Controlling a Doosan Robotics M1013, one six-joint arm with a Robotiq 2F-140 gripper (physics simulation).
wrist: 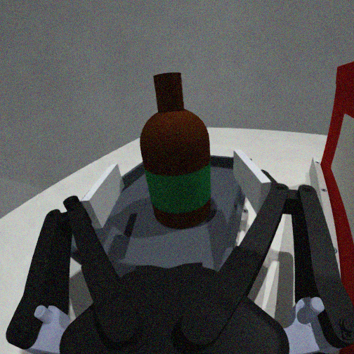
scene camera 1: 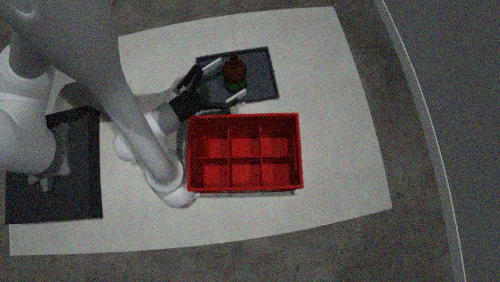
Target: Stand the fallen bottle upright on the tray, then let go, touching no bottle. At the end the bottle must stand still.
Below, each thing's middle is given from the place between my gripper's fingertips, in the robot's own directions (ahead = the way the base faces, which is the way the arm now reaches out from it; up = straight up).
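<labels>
Hand position: 2 cm below the brown bottle [scene camera 1: 234, 71].
</labels>
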